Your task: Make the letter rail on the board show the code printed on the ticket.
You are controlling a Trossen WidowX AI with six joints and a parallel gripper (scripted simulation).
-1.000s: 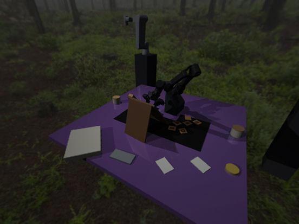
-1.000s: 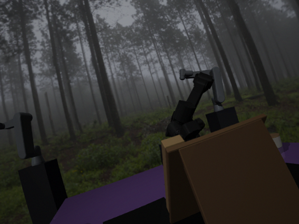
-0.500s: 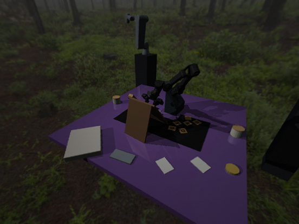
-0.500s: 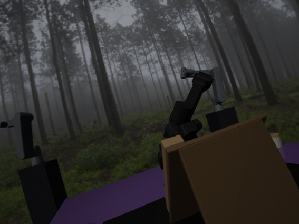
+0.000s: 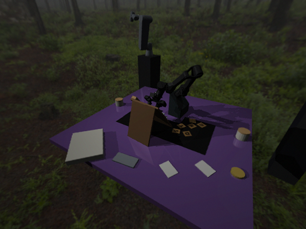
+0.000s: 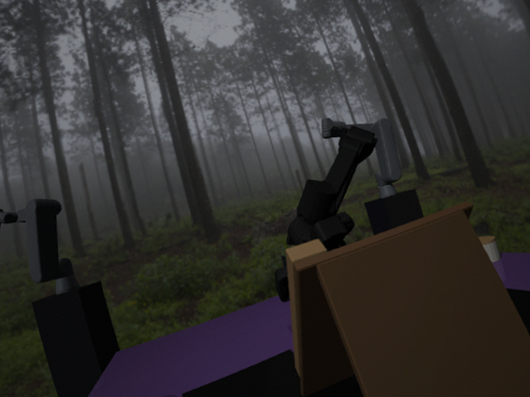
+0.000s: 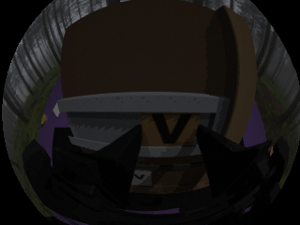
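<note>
Right now the white ticket is 70 mm behind my gripper tip, 60 mm to the left of it and 90 mm below it. From my gripper tip the other things lie so: black mat 160 mm behind, 50 mm to the left, 170 mm below; then grey card 360 mm ahead, 100 mm to the left, 160 mm below; then tan letter tile marked v right at my gripper tip.
</note>
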